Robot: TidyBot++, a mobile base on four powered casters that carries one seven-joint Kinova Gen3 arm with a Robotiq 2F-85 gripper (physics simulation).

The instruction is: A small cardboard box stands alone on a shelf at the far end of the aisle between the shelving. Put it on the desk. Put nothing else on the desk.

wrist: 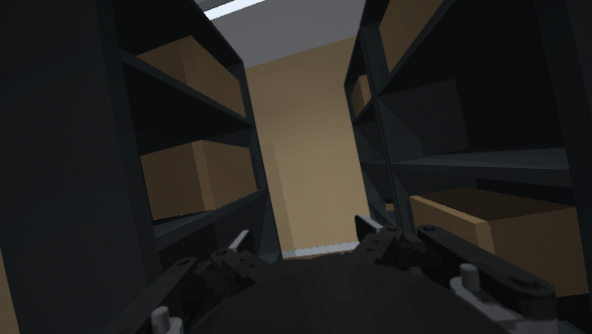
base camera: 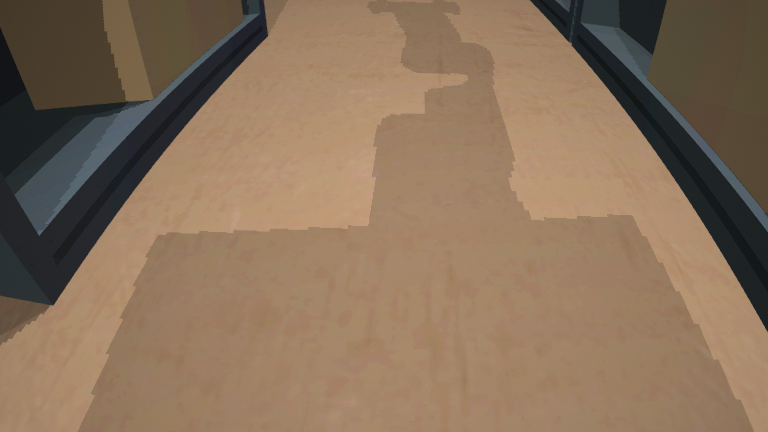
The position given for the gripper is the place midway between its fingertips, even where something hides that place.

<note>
In view: the gripper (wrist: 305,234), a dark shelving unit (base camera: 75,167) and a dark shelving unit (base camera: 619,48).
</note>
